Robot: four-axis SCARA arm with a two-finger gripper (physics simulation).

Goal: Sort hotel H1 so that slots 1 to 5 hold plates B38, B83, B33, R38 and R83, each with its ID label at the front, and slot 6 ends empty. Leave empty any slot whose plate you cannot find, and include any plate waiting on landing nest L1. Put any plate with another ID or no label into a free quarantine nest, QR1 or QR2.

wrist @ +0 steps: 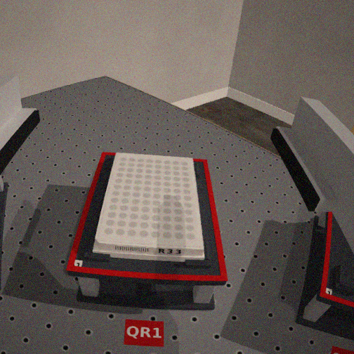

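A white plate (149, 200) with many round wells sits flat in the nest marked QR1, a dark nest (213, 250) with a red rim. The plate's front edge carries a barcode and the label R33, facing the camera. My gripper (156, 101) is open and empty. Its fingers stand wide apart at the left and right of the view, above and apart from the plate. Hotel H1 and landing nest L1 do not show in this view.
A second red-rimmed nest (325, 260) is cut off at the right edge; its sign is mostly out of view. A red QR1 sign (144, 332) lies in front of the first nest. The perforated table top (115, 110) ends near walls behind. Part of a dark object (2, 225) shows at the left edge.
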